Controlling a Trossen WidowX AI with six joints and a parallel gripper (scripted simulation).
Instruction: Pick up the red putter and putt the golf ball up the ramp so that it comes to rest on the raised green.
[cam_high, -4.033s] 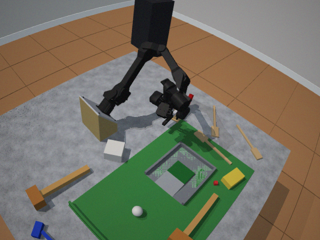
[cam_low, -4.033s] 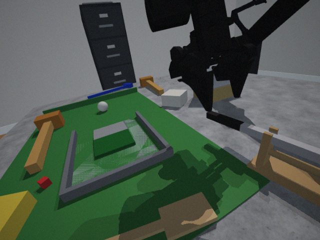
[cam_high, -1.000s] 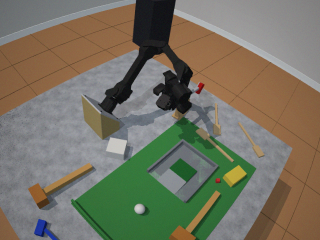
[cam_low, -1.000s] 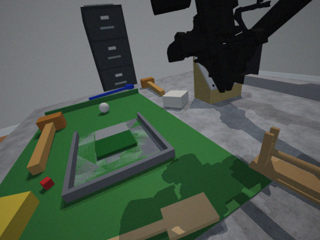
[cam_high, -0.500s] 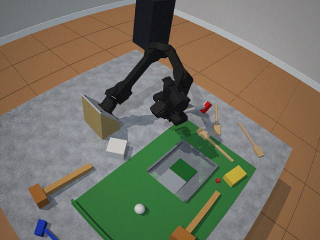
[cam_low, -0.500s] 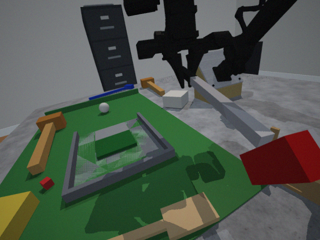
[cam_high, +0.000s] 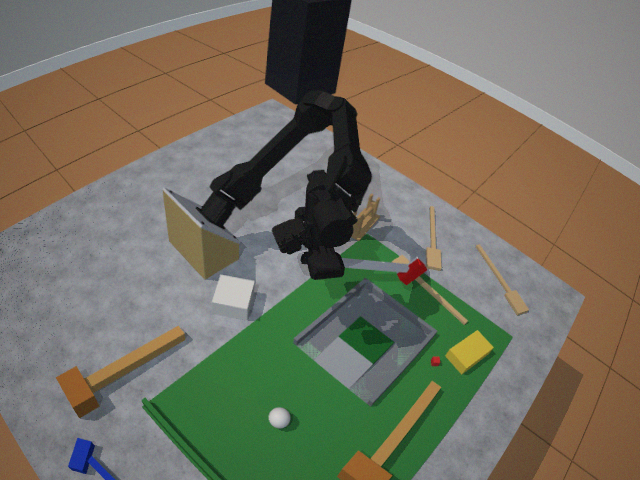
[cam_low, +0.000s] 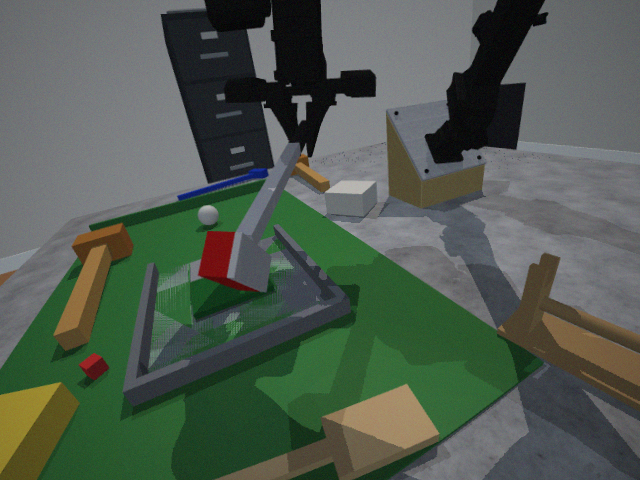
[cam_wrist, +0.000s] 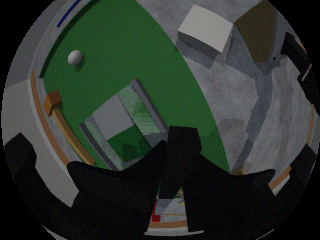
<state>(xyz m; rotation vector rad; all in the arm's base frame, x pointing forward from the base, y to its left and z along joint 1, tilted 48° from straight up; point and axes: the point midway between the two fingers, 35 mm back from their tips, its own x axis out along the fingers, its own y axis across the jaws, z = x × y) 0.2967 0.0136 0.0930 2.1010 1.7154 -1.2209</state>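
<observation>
The white block lies 130 mm to the right of my gripper tip, 120 mm below it and 110 mm behind it. Round my gripper tip: white golf ball 220 mm to the right, 180 mm ahead, 120 mm below; then small red cube 280 mm ahead, 140 mm to the left, 130 mm below; then yellow block 320 mm ahead, 220 mm to the left, 130 mm below.
</observation>
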